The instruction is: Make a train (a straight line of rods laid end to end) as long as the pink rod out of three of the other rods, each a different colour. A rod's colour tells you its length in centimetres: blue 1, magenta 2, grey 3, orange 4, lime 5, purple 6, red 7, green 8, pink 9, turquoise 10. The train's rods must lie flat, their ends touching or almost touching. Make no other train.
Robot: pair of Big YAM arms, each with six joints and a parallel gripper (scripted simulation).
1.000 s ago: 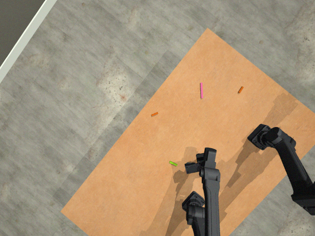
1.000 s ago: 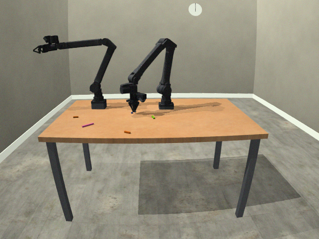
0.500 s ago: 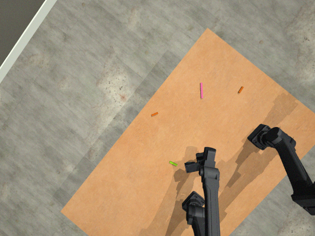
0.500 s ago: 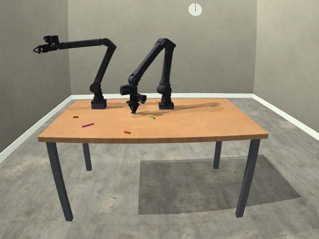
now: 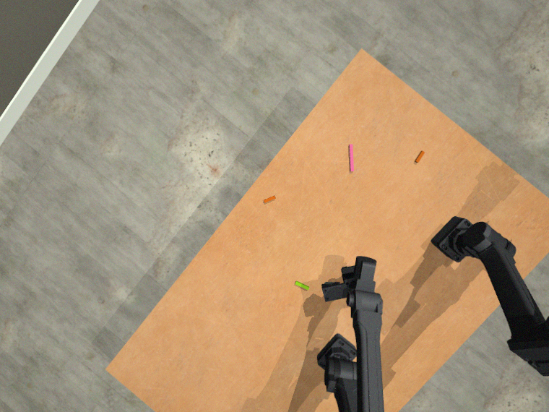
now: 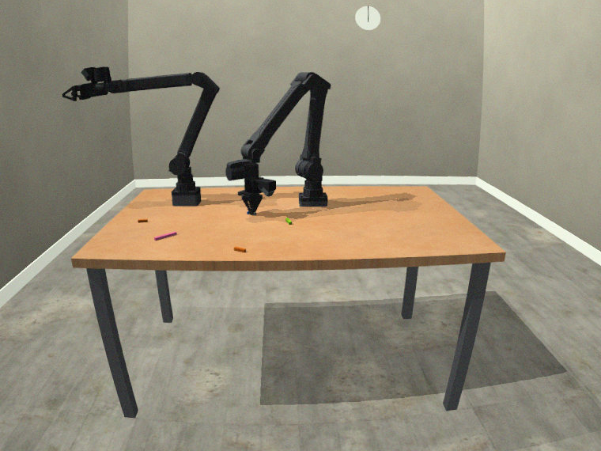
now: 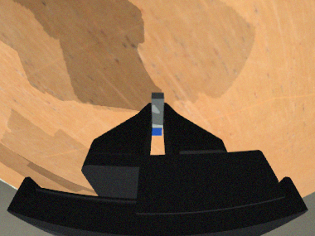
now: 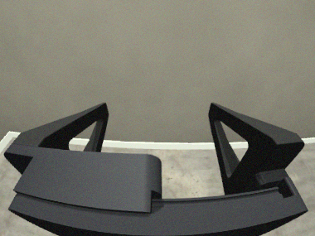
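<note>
The grey rod lies right at my left hand. Round my left hand: pink rod 29 cm to the right, 26 cm ahead, 1 cm below; then lime rod 15 cm to the left, 9 cm ahead, 1 cm below; then blue rod 2 cm to the right, 1 cm below, 1 cm behind.
</note>
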